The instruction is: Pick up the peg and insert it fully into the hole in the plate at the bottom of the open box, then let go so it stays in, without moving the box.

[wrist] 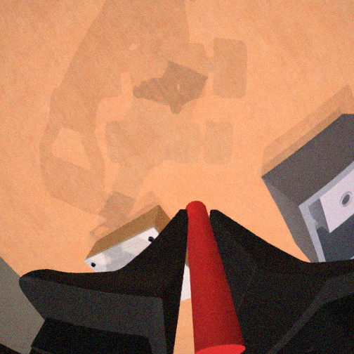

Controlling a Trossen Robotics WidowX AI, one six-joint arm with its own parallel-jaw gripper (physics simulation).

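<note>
The red peg (210, 285) lies between the two black fingers of my gripper (197, 215), which is shut on it. One round end of the peg shows at the bottom of the wrist view and the other reaches just past the fingertips. The open grey box (310, 160) stands at the right, partly cut off by the view's edge. Inside it, part of a light plate (337, 212) shows, with a small round hole (346, 199). The peg is apart from the box.
A brown and white block (125, 250) with small dark dots lies at the lower left, partly behind the left finger. A grey surface (10, 305) shows at the lower left edge. Shadows of the arm fall on the wooden table (280, 60).
</note>
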